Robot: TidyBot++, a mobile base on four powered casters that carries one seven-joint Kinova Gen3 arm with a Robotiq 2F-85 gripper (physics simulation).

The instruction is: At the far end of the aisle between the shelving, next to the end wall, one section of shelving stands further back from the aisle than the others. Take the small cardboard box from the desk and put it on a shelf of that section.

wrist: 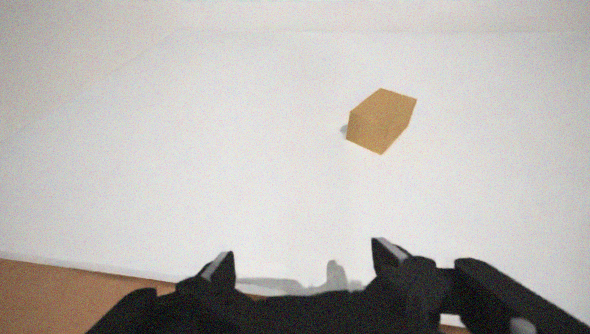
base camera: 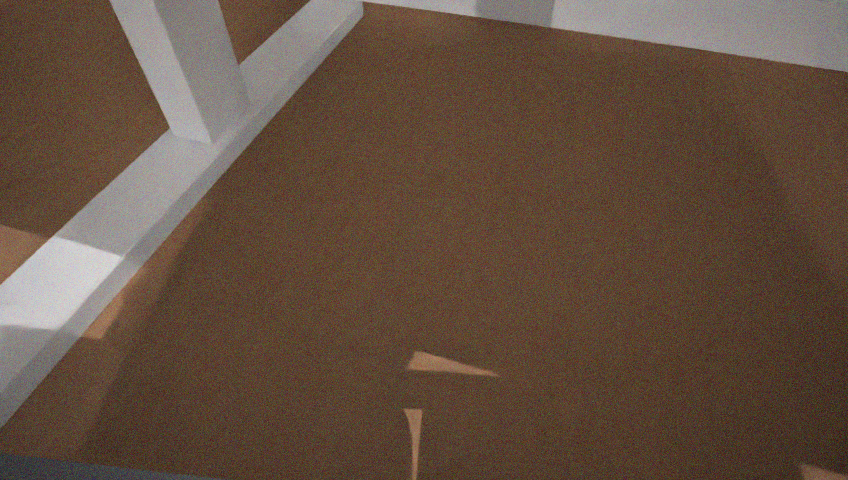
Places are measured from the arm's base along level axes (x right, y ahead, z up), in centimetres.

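Pixels of known places: gripper, between the fingertips: [wrist: 303, 259].
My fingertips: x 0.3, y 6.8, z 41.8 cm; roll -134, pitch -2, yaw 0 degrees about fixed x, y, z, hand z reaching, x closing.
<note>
Ahead of a thing's pixels: the offset from my fingertips to its top centre. "*": to the spot under its first point. Level surfaces: height alone.
The small cardboard box {dx +14.0, dy +24.2, dz -4.4 cm} [wrist: 381, 120] lies on the white desk {dz -9.4 cm} [wrist: 200, 150], right of the middle in the wrist view. It is turned at an angle to the desk's edges. My gripper [wrist: 303, 259] is open and empty. It is above the desk's near edge, and the box is beyond the fingertips and to the right. A faint shadow of the gripper falls on the desk between the fingers. In the base camera view a white desk leg {* dx -26.7, dy +43.6, dz -71.6 cm} [base camera: 196, 77] with its long foot [base camera: 136, 190] stands on the left. The shelving does not show in either view.
Brown floor {dz -81.4 cm} [base camera: 476, 208] [wrist: 50, 295] shows under the desk in the base camera view and at the lower left in the wrist view. A pale wall [base camera: 684, 29] [wrist: 350, 12] runs behind the desk. The desk's foot reaches from the lower left towards that wall.
</note>
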